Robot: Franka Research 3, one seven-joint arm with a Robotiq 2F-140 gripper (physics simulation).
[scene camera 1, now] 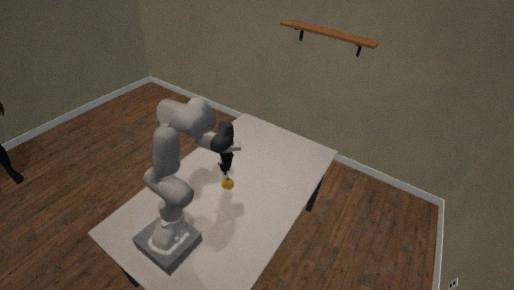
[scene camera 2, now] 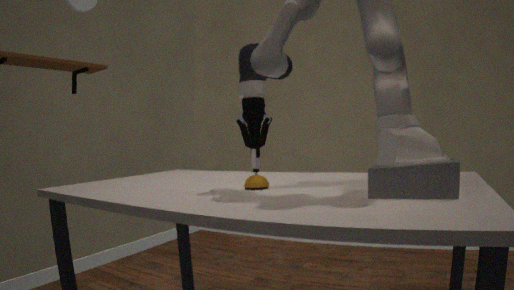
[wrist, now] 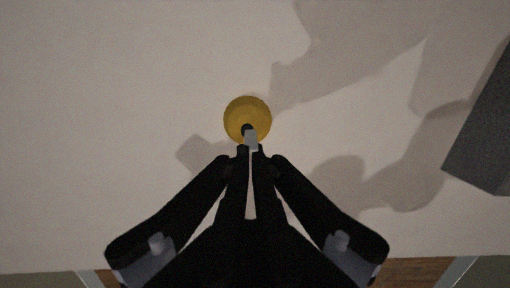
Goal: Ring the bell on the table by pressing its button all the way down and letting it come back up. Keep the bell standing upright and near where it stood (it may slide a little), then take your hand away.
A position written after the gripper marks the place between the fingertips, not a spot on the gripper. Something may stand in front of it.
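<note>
Yellow dome bell [wrist: 246, 109] visible. Gripper [scene camera 2: 255, 167] [wrist: 250, 138] visible too.
</note>
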